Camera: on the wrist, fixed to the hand. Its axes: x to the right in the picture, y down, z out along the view.
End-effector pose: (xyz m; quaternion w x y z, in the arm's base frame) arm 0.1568 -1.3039 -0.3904 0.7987 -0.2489 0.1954 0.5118
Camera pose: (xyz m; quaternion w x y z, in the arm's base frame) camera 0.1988 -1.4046 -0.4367 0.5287 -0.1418 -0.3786 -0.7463
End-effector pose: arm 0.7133 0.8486 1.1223 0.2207 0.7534 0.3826 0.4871
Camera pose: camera 0.5975 0.8609 1.1006 0.5606 -0.3118 0.6985 -0.3171
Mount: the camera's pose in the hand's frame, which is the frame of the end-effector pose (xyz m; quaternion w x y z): -0.0295 -0.0647 -0.0948 0.0016 -0.0296 -0.1474 -0.9886
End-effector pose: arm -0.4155 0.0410 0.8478 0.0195 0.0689 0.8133 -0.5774
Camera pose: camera -0.3905 0.1067 0.9432 0.4489 0.8896 -0.0836 0.0063
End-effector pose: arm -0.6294 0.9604 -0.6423 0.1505 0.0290 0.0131 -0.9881
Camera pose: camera -0.6155 1.0342 -0.7340 0.9738 0.1630 -0.0358 0.1543
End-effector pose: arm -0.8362 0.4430 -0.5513 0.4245 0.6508 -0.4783 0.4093
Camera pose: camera -0.7916 0.5524 -0.5605 0.3541 0.5217 0.5679 -0.5291
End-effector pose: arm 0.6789 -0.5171 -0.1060 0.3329 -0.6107 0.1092 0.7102
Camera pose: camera 0.7944 -0.5315 -0.0838 0.7006 -0.0141 -0.6736 -0.2347
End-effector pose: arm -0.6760 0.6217 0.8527 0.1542 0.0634 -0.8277 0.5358
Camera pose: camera -0.6129 0.6788 0.9351 0.4098 0.8928 0.0228 -0.1854
